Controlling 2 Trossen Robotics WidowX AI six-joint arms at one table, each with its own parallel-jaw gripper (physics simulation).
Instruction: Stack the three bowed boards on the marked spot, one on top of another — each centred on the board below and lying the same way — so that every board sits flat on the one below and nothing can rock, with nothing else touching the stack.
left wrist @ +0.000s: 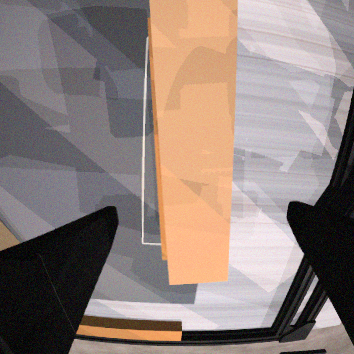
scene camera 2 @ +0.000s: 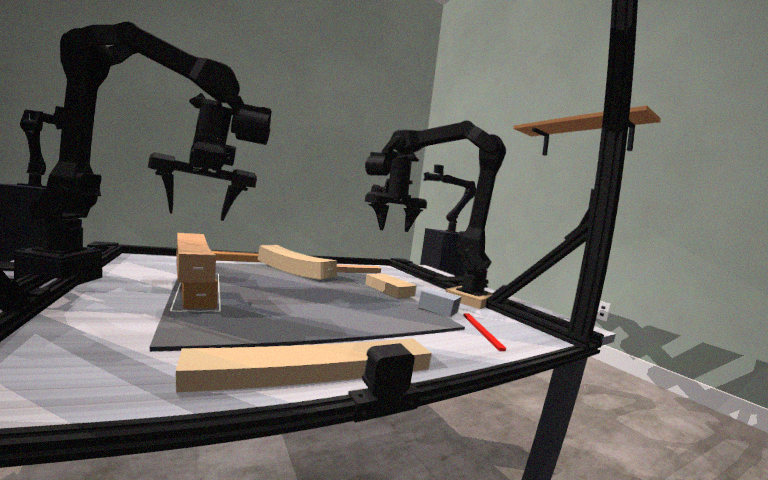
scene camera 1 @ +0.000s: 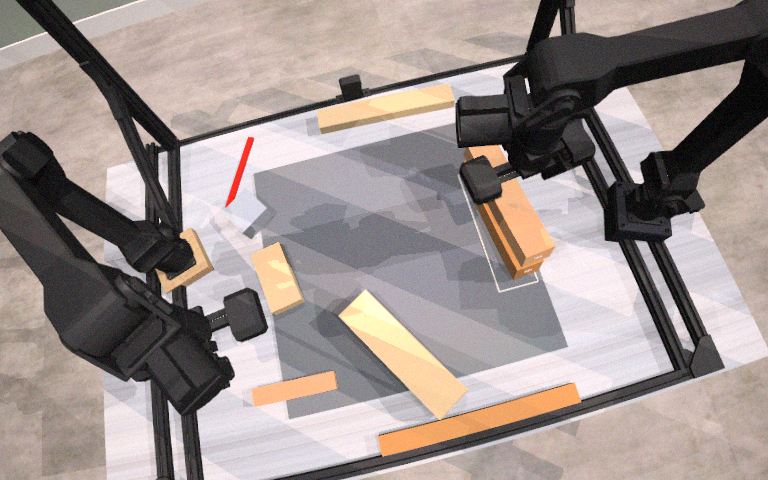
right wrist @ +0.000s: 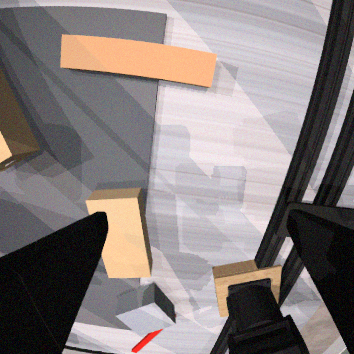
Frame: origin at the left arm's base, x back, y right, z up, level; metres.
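Where they show: left gripper, fingertip midpoint: (left wrist: 202,212) (scene camera 2: 197,217) (scene camera 1: 517,188); right gripper, fingertip midpoint: (scene camera 2: 394,231) (scene camera 1: 222,340) (right wrist: 198,219); left arm's base, link origin: (scene camera 2: 60,249) (scene camera 1: 643,207); right arm's base, link origin: (scene camera 2: 472,291) (scene camera 1: 177,259) (right wrist: 248,294).
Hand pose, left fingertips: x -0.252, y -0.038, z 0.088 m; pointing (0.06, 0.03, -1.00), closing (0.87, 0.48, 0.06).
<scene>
Things, the pixels of their top centre, and the offset from my left fingertips.
- upper board, top centre: (left wrist: 198,163) (scene camera 1: 510,193) (scene camera 2: 193,241) dx -0.003, dy +0.013, dz -0.045 m
- lower board, top centre: (left wrist: 182,154) (scene camera 1: 501,206) (scene camera 2: 197,264) dx -0.009, dy +0.006, dz -0.088 m
- third bowed board, top centre: (scene camera 1: 401,352) (scene camera 2: 295,252) dx -0.154, dy -0.272, dz -0.089 m
- long pale beam, top centre: (scene camera 2: 316,353) (scene camera 1: 385,104) dx -0.262, dy +0.240, dz -0.122 m
- orange strip, top centre: (scene camera 1: 480,420) (left wrist: 87,330) (scene camera 2: 253,254) dx -0.013, dy -0.360, dz -0.126 m
- short orange piece, top centre: (right wrist: 135,57) (scene camera 1: 293,389) (scene camera 2: 357,266) dx -0.330, dy -0.359, dz -0.124 m
- pale block, top centre: (right wrist: 120,242) (scene camera 1: 275,276) (scene camera 2: 390,279) dx -0.405, dy -0.170, dz -0.113 m
- grey block, top centre: (right wrist: 144,322) (scene camera 1: 243,208) (scene camera 2: 441,291) dx -0.499, dy -0.048, dz -0.101 m
- red stick, top centre: (scene camera 2: 482,328) (scene camera 1: 239,171) (right wrist: 150,335) dx -0.556, dy +0.055, dz -0.140 m
Two orange bowed boards lie stacked on the white-outlined spot (scene camera 1: 498,290) (scene camera 2: 195,310) (left wrist: 143,175). The upper board (scene camera 1: 523,217) (scene camera 2: 196,268) (left wrist: 197,150) lies nearly the same way as the lower board (scene camera 1: 516,267) (scene camera 2: 199,294) (left wrist: 164,250); whether it is exactly centred I cannot tell. The contact between them is mostly hidden. The third bowed board (scene camera 1: 403,353) (scene camera 2: 294,263) is pale and lies slantwise at the mat's front edge in scene camera 1. My left gripper (scene camera 2: 197,215) (left wrist: 202,212) is open and empty above the stack, clear of it. My right gripper (scene camera 2: 394,229) (right wrist: 198,219) is open and empty, raised above the table.
A long pale beam (scene camera 1: 386,107) (scene camera 2: 271,365), an orange strip (scene camera 1: 480,420), a short orange piece (scene camera 1: 294,388) (right wrist: 137,60), a pale block (scene camera 1: 277,278) (right wrist: 122,237), a grey block (scene camera 1: 245,213) (scene camera 2: 438,302) and a red stick (scene camera 1: 240,169) (scene camera 2: 484,332) lie apart from the stack.
</scene>
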